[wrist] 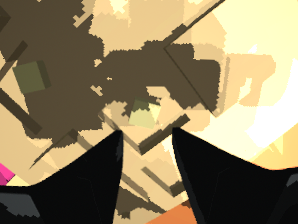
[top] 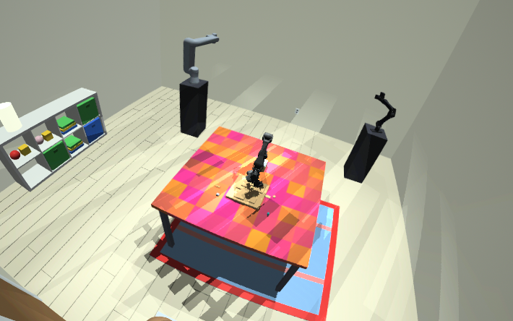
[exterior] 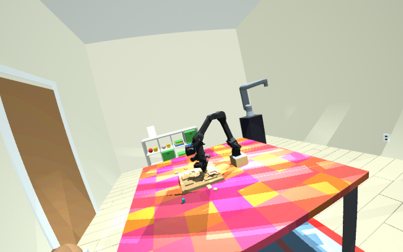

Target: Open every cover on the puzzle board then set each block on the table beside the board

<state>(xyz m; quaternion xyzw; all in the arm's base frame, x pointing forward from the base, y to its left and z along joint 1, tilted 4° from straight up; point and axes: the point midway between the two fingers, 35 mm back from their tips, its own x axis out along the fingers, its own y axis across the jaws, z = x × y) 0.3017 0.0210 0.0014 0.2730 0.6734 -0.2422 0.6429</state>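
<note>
The tan wooden puzzle board lies 60 mm ahead of my gripper tip, 30 mm below it and 10 mm to the right of it. The rest, counted from my gripper tip: cyan block (220 mm ahead, 200 mm to the left, 40 mm below).
</note>
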